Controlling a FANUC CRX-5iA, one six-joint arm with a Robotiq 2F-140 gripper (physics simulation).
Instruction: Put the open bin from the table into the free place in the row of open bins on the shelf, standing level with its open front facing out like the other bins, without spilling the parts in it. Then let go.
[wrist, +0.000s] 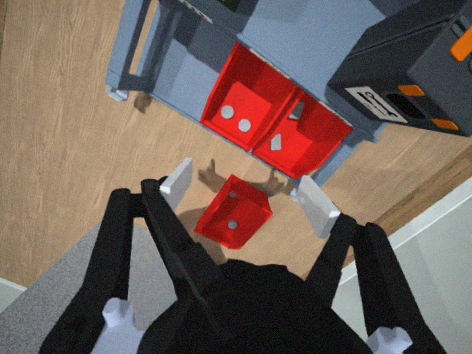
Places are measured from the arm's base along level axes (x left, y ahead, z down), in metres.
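Pixels of known places: gripper, fingertip midpoint: (246, 178).
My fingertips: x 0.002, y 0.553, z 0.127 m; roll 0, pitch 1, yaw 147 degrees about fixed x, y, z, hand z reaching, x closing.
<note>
Behind a point stands the place of what it marks.
The red open bin (244, 207) {x -0.111, y 0.437, z 0.296 m} stands upright on the wooden table in the middle of the wrist view, with two small grey parts in it. My gripper (246, 178) {x 0.002, y 0.553, z 0.126 m} is wide open and empty; its pale fingertips are to the left and right of this bin in the view, and neither is seen touching it. The blue-grey shelf (187, 80) {x 0.155, y 0.571, z 0.293 m} is above it in the view. Two more red bins stand side by side on the shelf, one with round parts (245, 97) {x 0.058, y 0.620, z 0.290 m} and one with angular parts (312, 137) {x -0.093, y 0.657, z 0.290 m}. Shelf surface shows to their left.
A dark grey case (405, 65) {x -0.006, y 0.706, z 0.084 m} with orange latches stands at the right on the shelf unit. The shelf's side frame (116, 60) {x 0.224, y 0.536, z 0.214 m} rises at the upper left. The wooden table (60, 150) {x 0.295, y 0.268, z 0.299 m} extends to the left, and its edge runs along the lower right. A grey surface shows at the lower left.
</note>
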